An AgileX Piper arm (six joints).
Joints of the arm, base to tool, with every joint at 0 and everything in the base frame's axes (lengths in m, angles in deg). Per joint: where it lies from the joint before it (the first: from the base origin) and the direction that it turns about. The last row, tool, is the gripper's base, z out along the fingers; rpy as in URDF.
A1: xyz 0 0 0.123 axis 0 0 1
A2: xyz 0 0 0 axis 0 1 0
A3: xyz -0.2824 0 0.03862 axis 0 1 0
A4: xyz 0.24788 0 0.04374 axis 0.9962 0 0.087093
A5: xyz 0 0 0 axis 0 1 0
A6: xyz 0.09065 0 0.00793 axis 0.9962 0 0.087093
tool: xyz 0 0 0 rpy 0 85 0
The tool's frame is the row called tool.
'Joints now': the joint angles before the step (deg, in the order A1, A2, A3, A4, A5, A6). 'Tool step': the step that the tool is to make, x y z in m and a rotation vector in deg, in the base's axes. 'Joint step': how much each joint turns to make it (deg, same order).
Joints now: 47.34, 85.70, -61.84, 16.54, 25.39, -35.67
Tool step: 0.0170, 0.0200, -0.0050, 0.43, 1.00, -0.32
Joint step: 0.06, 5.47, -5.03, 1.09, -0.08, 0.00
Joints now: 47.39, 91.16, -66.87, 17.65, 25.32, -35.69
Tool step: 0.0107, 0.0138, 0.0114, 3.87, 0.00, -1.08
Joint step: 0.00, 2.43, -4.69, 2.83, -0.63, 0.00
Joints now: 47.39, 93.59, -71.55, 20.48, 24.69, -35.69
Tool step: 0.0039, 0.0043, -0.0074, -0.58, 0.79, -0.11
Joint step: 0.00, 1.60, -0.53, 0.21, -0.12, 0.00
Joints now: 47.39, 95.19, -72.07, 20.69, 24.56, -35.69
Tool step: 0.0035, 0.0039, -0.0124, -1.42, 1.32, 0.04
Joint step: 0.00, 1.92, -0.08, 0.00, 0.10, -0.01
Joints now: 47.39, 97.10, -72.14, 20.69, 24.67, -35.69
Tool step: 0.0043, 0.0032, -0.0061, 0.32, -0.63, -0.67
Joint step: 0.01, 1.22, 0.00, -0.01, -2.02, 0.02
